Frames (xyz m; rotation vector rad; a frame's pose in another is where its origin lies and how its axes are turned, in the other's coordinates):
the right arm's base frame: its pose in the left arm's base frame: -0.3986 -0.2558 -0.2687 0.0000 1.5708 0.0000
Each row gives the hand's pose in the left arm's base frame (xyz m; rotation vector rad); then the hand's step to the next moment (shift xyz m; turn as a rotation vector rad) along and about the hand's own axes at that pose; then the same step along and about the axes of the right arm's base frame.
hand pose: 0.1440 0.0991 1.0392 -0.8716 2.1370 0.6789
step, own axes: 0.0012 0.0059 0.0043 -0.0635 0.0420 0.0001
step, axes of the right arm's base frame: 0.0024 0.0062 -0.0032 -0.0572 0.0502 0.0011
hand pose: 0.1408 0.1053 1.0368 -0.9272 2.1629 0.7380
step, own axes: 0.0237 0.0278 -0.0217 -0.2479 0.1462 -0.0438
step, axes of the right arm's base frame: -0.0022 -0.0083 -0.0416 -0.2467 0.1545 0.0027
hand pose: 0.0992 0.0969 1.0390 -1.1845 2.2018 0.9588
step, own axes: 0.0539 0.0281 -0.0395 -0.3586 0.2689 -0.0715
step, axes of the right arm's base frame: 0.0002 -0.0475 -0.0548 -0.3829 0.2395 -0.0454
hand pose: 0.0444 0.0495 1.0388 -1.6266 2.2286 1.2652
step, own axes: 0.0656 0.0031 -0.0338 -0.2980 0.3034 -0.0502
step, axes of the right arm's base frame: 0.0107 -0.0709 -0.0178 -0.3564 0.2117 -0.1074
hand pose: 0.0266 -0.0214 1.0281 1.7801 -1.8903 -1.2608
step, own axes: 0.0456 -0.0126 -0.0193 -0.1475 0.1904 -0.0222
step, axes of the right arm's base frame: 0.0143 -0.0476 0.0120 -0.2037 0.1009 -0.0825
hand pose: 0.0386 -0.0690 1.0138 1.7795 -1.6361 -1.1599
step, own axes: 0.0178 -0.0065 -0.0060 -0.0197 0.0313 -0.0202
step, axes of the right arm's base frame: 0.0068 -0.0171 0.0076 -0.0412 0.0088 -0.0003
